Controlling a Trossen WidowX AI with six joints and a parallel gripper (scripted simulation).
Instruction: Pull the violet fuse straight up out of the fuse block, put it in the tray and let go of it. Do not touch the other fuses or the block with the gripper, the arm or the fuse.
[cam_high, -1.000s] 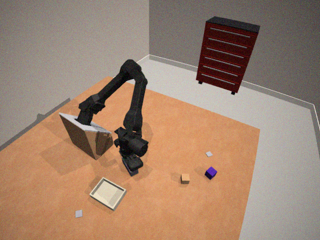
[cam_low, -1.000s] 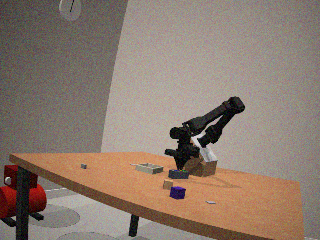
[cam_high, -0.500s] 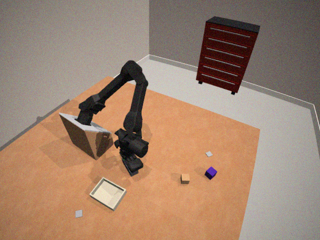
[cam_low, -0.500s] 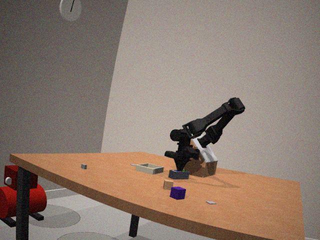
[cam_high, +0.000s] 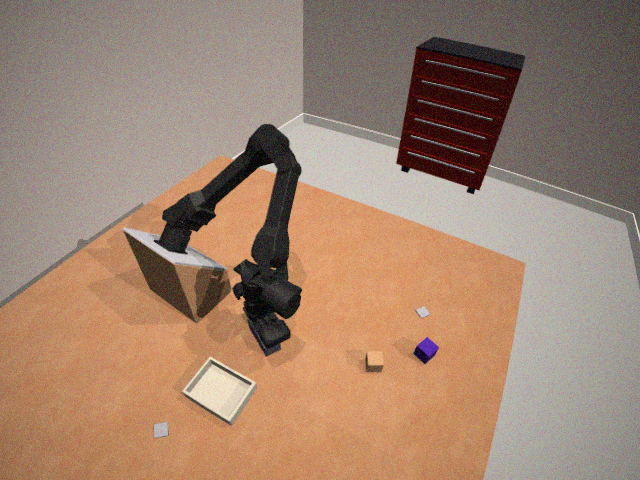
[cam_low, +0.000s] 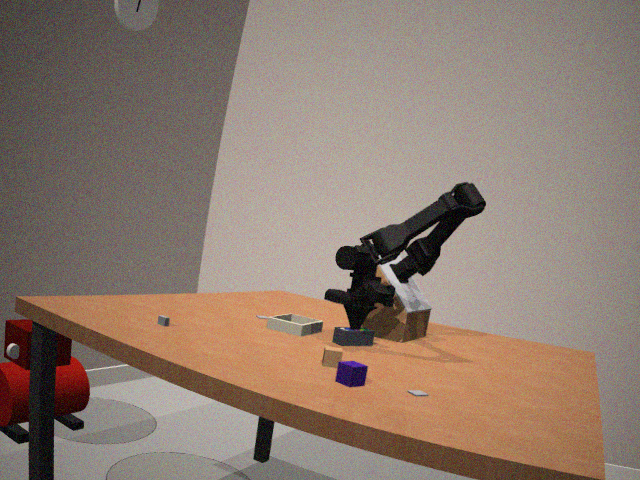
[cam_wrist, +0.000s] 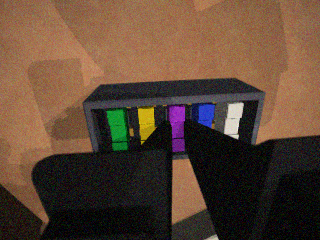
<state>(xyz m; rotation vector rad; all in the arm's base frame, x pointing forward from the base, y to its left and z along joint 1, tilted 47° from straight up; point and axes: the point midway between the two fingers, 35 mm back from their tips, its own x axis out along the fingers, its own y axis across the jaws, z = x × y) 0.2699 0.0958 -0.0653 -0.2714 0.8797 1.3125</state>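
The cream tray lies 10 mm ahead of my gripper tip, 170 mm to the right of it and 30 mm below it. From my gripper tip the other things lie so: violet fuse (10 mm below); purple cube (360 mm ahead, 180 mm to the left, 20 mm below); tan cube (260 mm ahead, 90 mm to the left, 20 mm below).
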